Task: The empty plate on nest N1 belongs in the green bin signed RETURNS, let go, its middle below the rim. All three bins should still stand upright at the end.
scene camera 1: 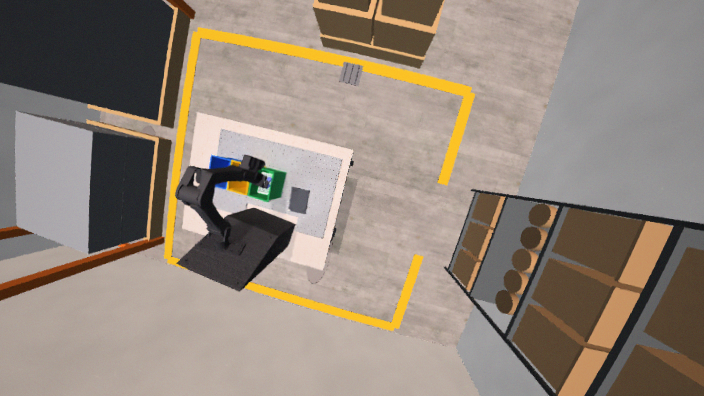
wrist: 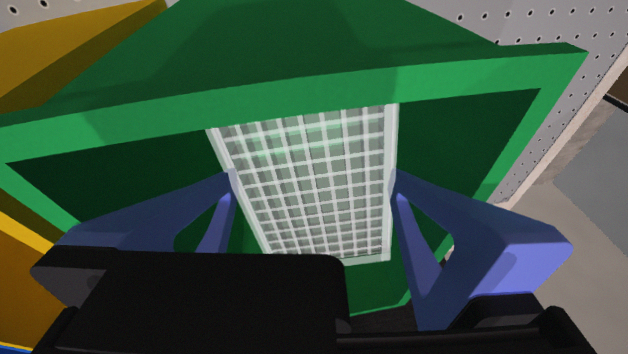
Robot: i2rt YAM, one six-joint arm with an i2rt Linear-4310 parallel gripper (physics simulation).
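Places are measured from the arm's base along level axes (x ahead, y left, z up), in centimetres.
Where they show: gripper, fingertip midpoint: (scene camera 1: 266, 182) (wrist: 313, 178); arm's base, link origin: (scene camera 1: 222, 245).
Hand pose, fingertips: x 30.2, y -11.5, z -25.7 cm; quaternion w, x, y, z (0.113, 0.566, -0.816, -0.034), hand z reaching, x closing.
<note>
Each offset is from my fingertips to the top centre of the thing. "pt": to the spot under its first point. Level surfaces: height alone.
The green bin @(dz +4.8, dx -1.0, dy +1.2 cm) (scene camera 1: 277, 186) (wrist: 465, 75) stands upright beside the yellow bin; its RETURNS sign cannot be read. The clear gridded plate @(dz +2.6, dx -1.0, dy +0.2 cm) (wrist: 320, 215) lies between the two blue fingers of my gripper (scene camera 1: 265, 183) (wrist: 313, 178), which is shut on its long sides. The plate is tilted within the mouth of the green bin. In the wrist view its upper end passes out of sight behind the bin's rim, while its lower end shows inside the bin. Whether the plate touches the bin's walls or floor cannot be told.
The yellow bin @(dz +4.8, dx +2.9, dy +14.3 cm) (scene camera 1: 239, 185) (wrist: 25, 272) adjoins the green bin, with the blue bin @(dz +4.8, dx +6.2, dy +27.0 cm) (scene camera 1: 219, 164) beyond it; both look upright, partly behind the arm. A dark flat pad @(pt dz -11.9, dx -12.8, dy -16.1 cm) (scene camera 1: 300, 200) lies on the perforated board @(dz -13.1 cm) (scene camera 1: 320, 175), right of the green bin; its label is unreadable.
</note>
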